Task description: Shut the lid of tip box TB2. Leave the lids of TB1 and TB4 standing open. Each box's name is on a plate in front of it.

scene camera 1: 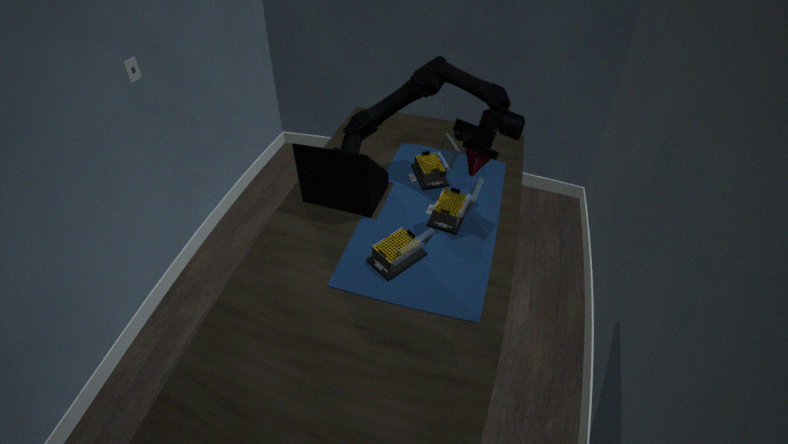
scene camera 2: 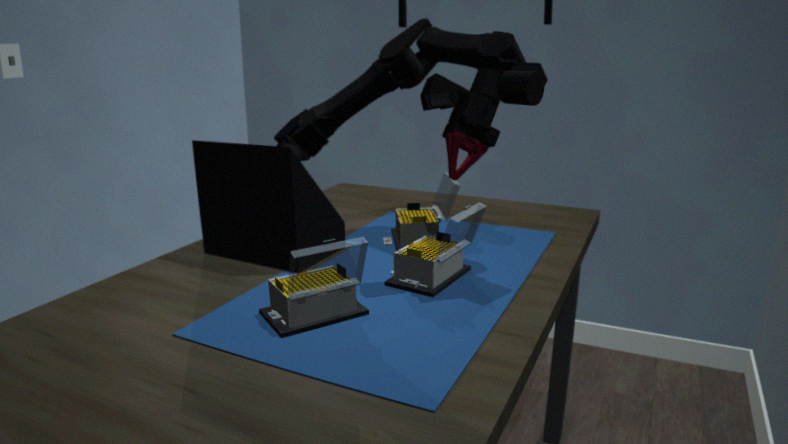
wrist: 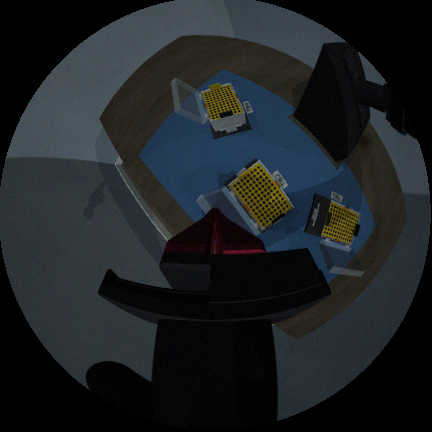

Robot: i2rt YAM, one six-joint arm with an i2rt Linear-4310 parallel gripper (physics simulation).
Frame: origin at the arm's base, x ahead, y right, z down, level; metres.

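Where they show: gripper, fingertip midpoint: (scene camera 1: 470, 175) (scene camera 2: 452, 179) (wrist: 214, 212); arm's base, origin of the base link: (scene camera 1: 347, 158) (scene camera 2: 275, 178).
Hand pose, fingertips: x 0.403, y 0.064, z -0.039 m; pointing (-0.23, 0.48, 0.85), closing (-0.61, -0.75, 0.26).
Each offset is from my fingertips to the top centre of the thing. "pt": to the spot under its first point. Level surfaces: height alone.
The middle tip box {dx -0.052, dy -0.034, dz +0.131 m} (scene camera 1: 450, 204) (scene camera 2: 413, 269) (wrist: 260, 195) holds a yellow rack. Its plate {pt dx -0.118, dy -0.050, dz +0.203 m} (wrist: 280, 179) appears to read TB2. Its clear lid {dx +0.013, dy -0.020, dz +0.052 m} (scene camera 1: 476, 190) (scene camera 2: 467, 221) (wrist: 232, 206) stands open on the side away from the robot base. The near box {dx -0.188, dy +0.183, dz +0.131 m} (scene camera 1: 395, 244) (scene camera 2: 319, 308) (wrist: 222, 102) and the far box {dx -0.146, dy -0.236, dz +0.131 m} (scene camera 1: 430, 164) (scene camera 2: 416, 231) (wrist: 341, 222) also have open lids; their plates are too small to read. My gripper (scene camera 1: 473, 173) (scene camera 2: 453, 176) (wrist: 214, 212) is shut and empty, above the boxes on the lids' side. In the wrist view its tips overlap the middle lid's outer edge.
The boxes stand on a blue mat {dz +0.205 m} (scene camera 1: 441, 295) (scene camera 2: 386, 375) on a wooden table {dz +0.208 m} (scene camera 1: 308, 352) (scene camera 2: 110, 341). The black robot base (scene camera 1: 336, 179) (scene camera 2: 248, 204) (wrist: 330, 105) stands beside the mat. The far box's open lid {pt dx -0.070, dy -0.265, dz +0.083 m} (scene camera 1: 452, 147) (scene camera 2: 447, 195) (wrist: 345, 262) rises near the gripper.
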